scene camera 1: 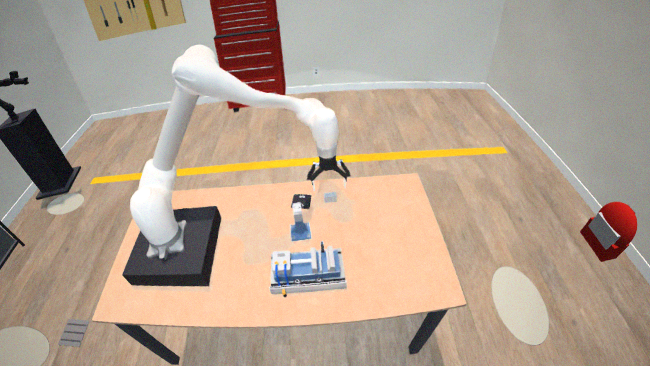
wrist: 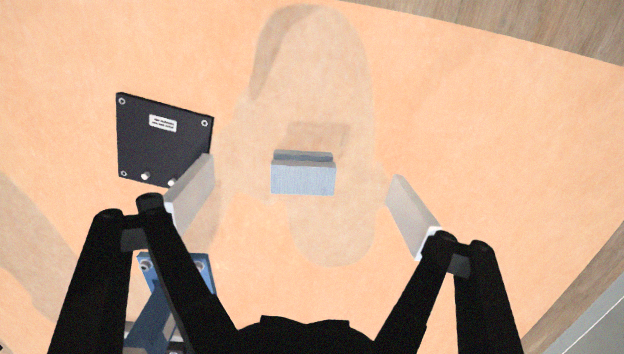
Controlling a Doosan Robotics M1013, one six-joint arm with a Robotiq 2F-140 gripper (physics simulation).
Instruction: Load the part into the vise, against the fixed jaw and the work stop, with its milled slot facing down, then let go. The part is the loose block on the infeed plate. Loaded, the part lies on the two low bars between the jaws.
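Pixels of known places: gripper, fingertip midpoint: [scene camera 1: 329, 187] [wrist: 304, 179]; arm's base at its link origin: [scene camera 1: 167, 239].
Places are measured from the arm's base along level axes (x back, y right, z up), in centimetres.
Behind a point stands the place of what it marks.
The part [scene camera 1: 330, 197] {x -78.4, y -11.5, z -5.4 cm} [wrist: 303, 179] {x -78.7, y -13.1, z -4.9 cm}, a grey block, is apart from both fingers, below the fingertips in the scene view. Its slot shows as a dark groove along its upper edge in the wrist view. Whether it rests on the table is unclear. My gripper [scene camera 1: 329, 185] {x -78.8, y -14.6, z -2.0 cm} [wrist: 304, 179] {x -78.8, y -14.6, z -2.0 cm} is wide open and empty above the table's back part. The dark infeed plate [scene camera 1: 306, 201] {x -67.0, y -14.6, z -8.0 cm} [wrist: 155, 150] {x -64.0, y -15.8, z -8.0 cm} lies left of the part. The vise [scene camera 1: 327, 274] {x -66.2, y 30.7, z -3.7 cm} stands at the front; its fixed jaw [scene camera 1: 330, 259] {x -68.5, y 27.1, z 0.8 cm} is at the right, with a dark upright work stop [scene camera 1: 322, 247] {x -66.9, y 20.6, z 0.7 cm} nearby. The low bars cannot be made out.
A blue-based stand [scene camera 1: 300, 232] {x -60.3, y 5.2, z -6.1 cm} [wrist: 145, 310] {x -59.5, y 1.3, z -2.3 cm} with a pale top stands between the infeed plate and the vise. The robot's black base block [scene camera 1: 200, 250] {x -16.6, y 10.3, z 0.9 cm} is on the left of the table [scene camera 1: 390, 240] {x -98.0, y 18.7, z -8.8 cm}. Blue hoses run at the vise's left end.
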